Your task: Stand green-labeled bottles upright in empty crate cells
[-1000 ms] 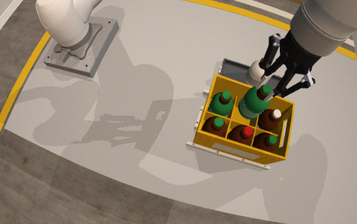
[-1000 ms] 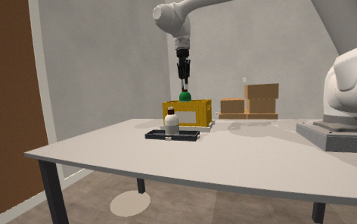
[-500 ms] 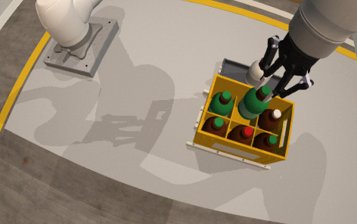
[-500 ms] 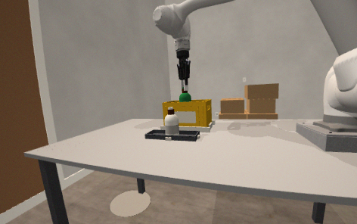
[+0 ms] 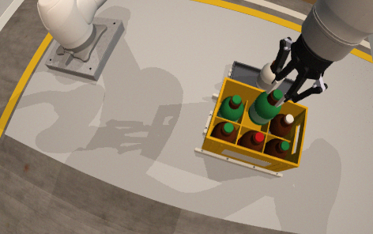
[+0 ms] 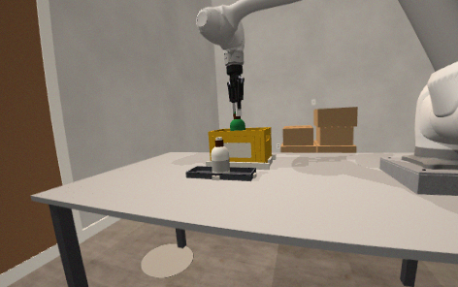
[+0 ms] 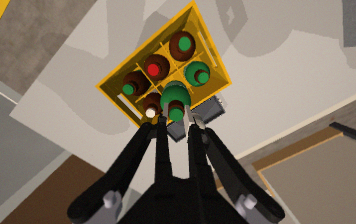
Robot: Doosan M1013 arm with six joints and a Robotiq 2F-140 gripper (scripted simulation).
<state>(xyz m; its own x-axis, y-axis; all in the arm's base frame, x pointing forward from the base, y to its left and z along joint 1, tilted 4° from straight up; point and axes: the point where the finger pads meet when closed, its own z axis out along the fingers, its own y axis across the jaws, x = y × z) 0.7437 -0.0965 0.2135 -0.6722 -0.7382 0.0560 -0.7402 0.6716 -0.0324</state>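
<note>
My gripper is now 4 cm to the left of the yellow crate and 19 cm above it. The rest, counted from my hand: red-capped bottle 9 cm to the right, 19 cm below; then brown bottle 8 cm ahead, 19 cm below; then white-labeled bottle 2 cm ahead, 18 cm to the left, 19 cm below.
</note>
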